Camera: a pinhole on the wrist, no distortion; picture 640 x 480 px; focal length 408.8 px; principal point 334.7 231.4 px. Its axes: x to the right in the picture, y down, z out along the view. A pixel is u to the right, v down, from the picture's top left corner.
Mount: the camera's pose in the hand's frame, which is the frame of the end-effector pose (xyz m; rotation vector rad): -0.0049 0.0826 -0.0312 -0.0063 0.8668 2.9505
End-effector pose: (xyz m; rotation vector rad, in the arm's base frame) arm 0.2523 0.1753 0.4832 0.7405 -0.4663 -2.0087
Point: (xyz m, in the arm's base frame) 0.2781 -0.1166 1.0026
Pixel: 285.0 143.1
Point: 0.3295 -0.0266 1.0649
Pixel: 373.1 144.4
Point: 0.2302 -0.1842 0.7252
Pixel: 20.6 110.2
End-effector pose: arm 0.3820 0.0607 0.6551 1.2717 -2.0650 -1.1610
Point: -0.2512 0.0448 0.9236
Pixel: 117.4 62.6
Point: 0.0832 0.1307 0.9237
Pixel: outside the picture
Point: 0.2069 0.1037 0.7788
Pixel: 233.2 118.1
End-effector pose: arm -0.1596 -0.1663 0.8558 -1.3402 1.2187 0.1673
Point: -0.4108 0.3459 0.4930
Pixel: 424.7 93.5
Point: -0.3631 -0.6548 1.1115
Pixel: behind the camera
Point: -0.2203 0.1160 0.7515
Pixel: 479.6 295.3
